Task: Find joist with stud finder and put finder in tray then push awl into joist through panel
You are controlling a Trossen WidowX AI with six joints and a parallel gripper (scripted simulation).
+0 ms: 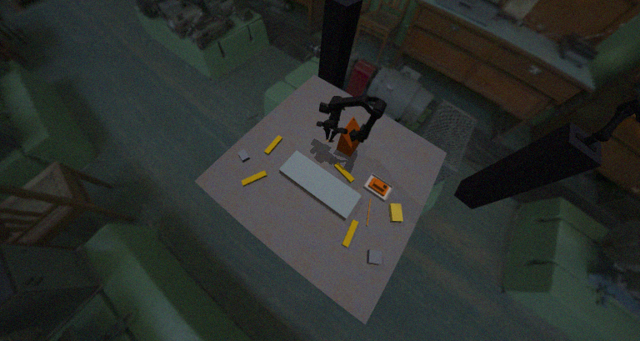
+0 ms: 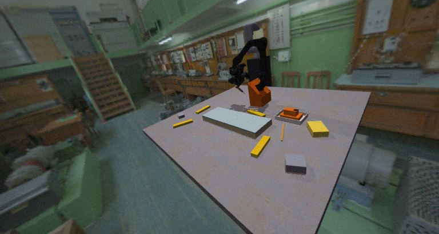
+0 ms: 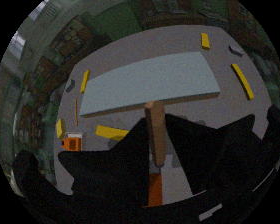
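My gripper tip is now 4 cm past the awl and 4 cm above it. Round my gripper tip: stud finder: 7 cm behind, 42 cm to the left, 15 cm below; then thin orange stick: 10 cm ahead, 46 cm to the left, 19 cm below; then tray: 7 cm behind, 41 cm to the left, 18 cm below.
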